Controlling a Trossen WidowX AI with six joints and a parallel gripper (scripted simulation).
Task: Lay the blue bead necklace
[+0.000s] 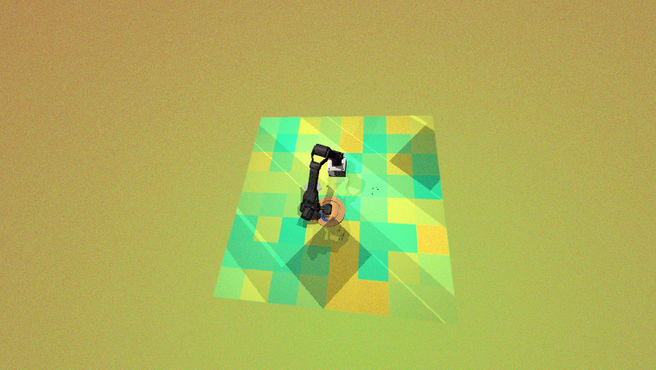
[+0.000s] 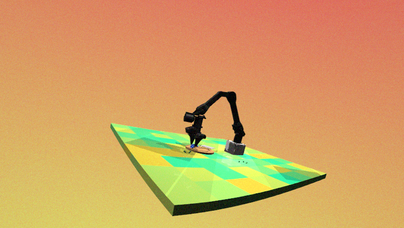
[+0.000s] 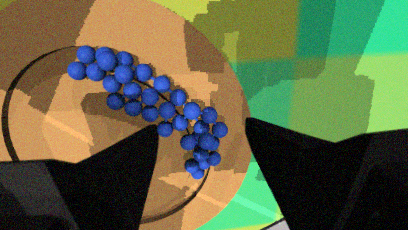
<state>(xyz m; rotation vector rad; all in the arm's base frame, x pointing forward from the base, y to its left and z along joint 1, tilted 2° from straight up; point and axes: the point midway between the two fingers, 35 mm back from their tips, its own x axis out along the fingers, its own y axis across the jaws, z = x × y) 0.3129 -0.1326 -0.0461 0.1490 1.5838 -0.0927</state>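
My gripper tip is now 10 mm past the round bead board, 70 mm to the right of it and 10 mm above it. From my gripper tip the other things lie so: flat grey piece 180 mm behind, 40 mm to the right, 10 mm below.
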